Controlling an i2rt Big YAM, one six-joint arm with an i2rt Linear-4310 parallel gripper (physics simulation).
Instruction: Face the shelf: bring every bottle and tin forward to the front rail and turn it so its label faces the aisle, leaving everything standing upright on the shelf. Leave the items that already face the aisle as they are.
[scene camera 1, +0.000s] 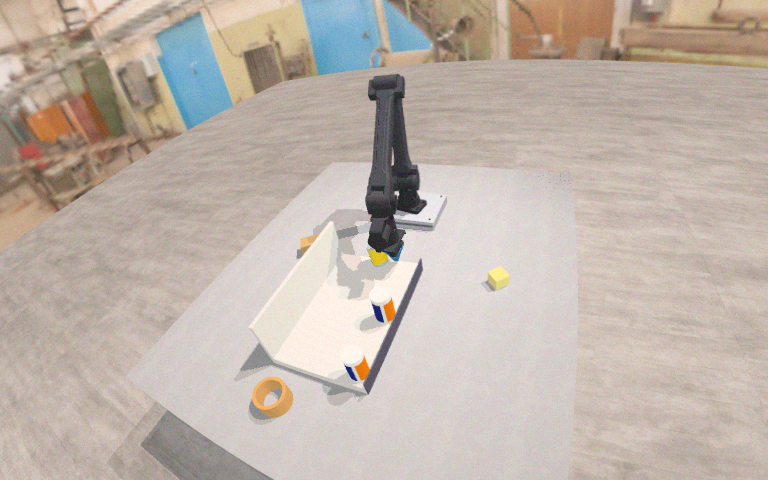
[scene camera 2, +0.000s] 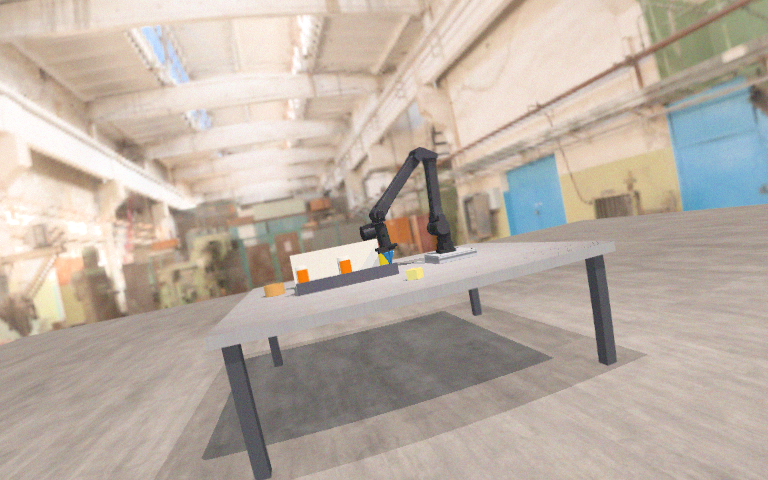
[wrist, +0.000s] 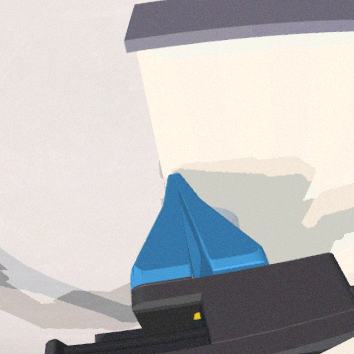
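The shelf has a dark front rail. Two white-capped bottles stand upright close behind it: a middle bottle and a near-end bottle. Both show orange toward the rail side, with dark blue beside it in scene camera 1. A yellow-labelled tin stands at the arm-side end, set back from the rail. My gripper is shut and empty, low beside the tin. Its blue fingers and body hide most of the tin in the wrist view.
A cream back panel runs along the shelf's rear. An orange ring lies beyond the near end. A yellow cube lies in front of the rail. An orange block is behind the panel.
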